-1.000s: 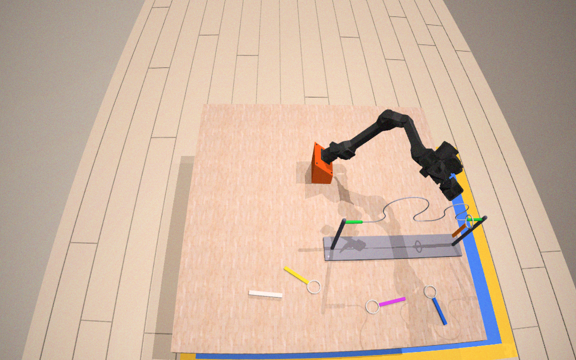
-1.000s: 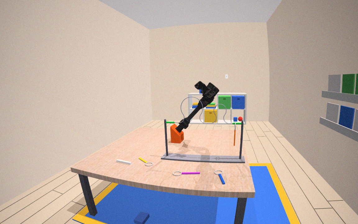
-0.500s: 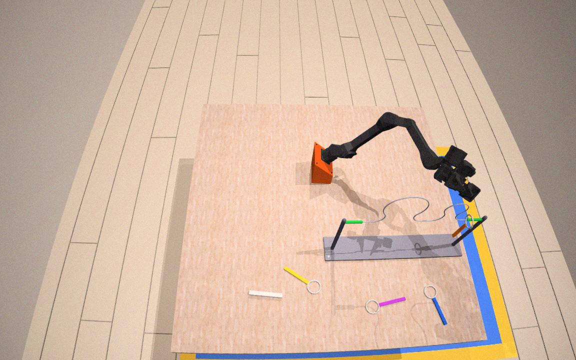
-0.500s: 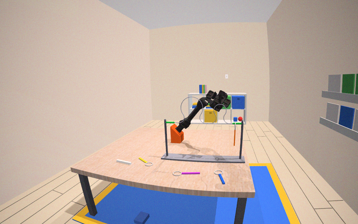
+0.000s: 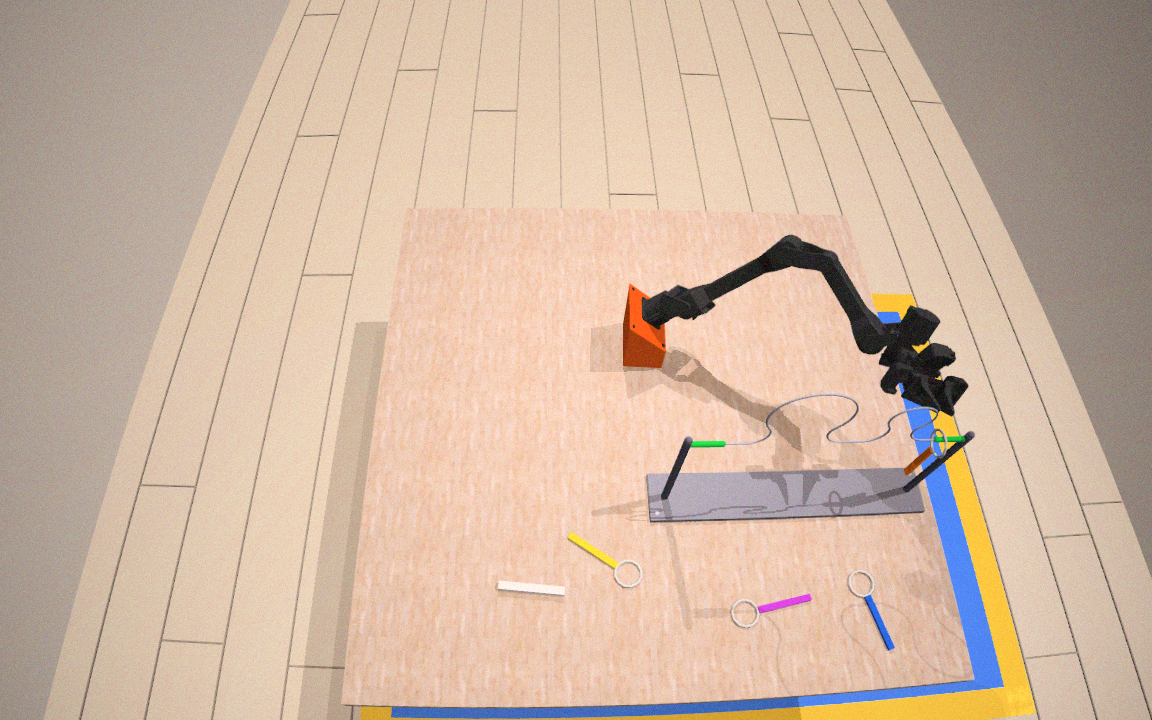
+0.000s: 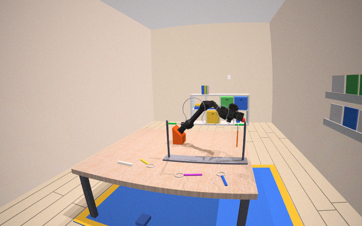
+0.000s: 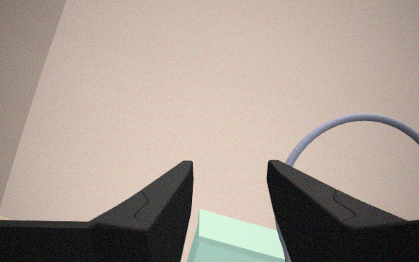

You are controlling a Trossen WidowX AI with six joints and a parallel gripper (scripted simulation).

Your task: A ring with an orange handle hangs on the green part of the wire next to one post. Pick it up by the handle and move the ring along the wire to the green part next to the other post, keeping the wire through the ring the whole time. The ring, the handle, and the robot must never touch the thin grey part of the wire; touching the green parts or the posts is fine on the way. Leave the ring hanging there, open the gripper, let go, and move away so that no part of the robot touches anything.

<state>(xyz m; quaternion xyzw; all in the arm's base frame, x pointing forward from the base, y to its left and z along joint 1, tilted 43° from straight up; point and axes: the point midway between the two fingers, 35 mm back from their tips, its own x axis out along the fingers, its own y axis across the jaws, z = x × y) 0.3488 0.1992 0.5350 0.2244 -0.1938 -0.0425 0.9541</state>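
My gripper tip is 150 mm above the orange-handled ring, 40 mm to the right of it and 10 mm short of it. From my gripper tip the other things lie so: magenta-handled ring (370 mm below, 280 mm ahead, 270 mm to the right); yellow-handled ring (600 mm to the right, 370 mm below, 190 mm ahead); blue-handled ring (370 mm below, 270 mm ahead, 40 mm to the right).
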